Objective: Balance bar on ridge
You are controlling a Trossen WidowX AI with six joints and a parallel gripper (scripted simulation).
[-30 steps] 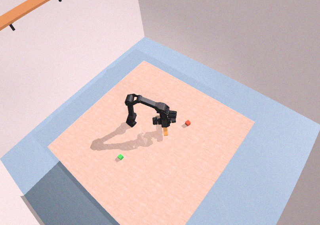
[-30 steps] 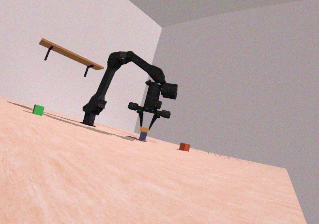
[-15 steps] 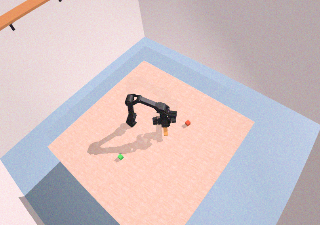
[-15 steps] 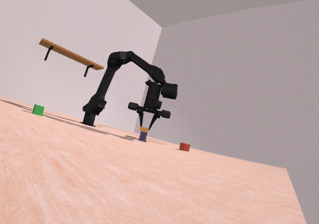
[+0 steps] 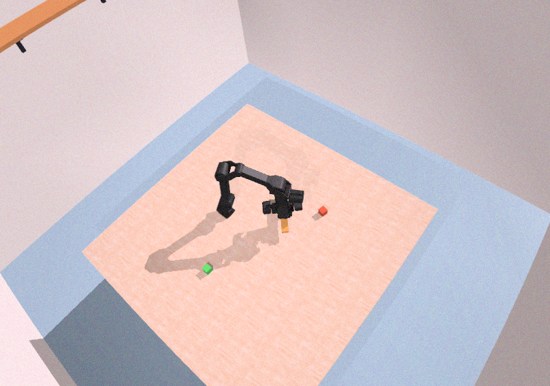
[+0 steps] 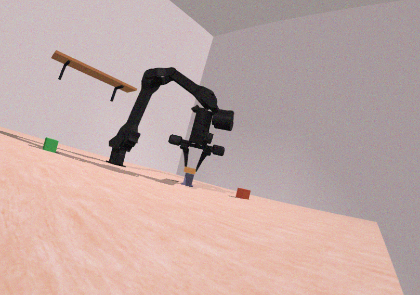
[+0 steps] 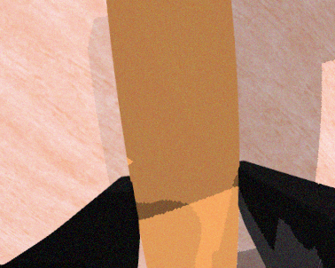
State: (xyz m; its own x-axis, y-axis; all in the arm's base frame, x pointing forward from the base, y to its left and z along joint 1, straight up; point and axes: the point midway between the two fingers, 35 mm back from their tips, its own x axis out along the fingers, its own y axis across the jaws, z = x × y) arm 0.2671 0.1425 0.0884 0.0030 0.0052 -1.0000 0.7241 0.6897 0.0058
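Now: the bar 2 cm behind my gripper tip and 2 cm to the left of it. Also, from my gripper tip: green cube 11 cm behind, 43 cm to the right, 4 cm below; then red cube 13 cm ahead, 15 cm to the left, 4 cm below.
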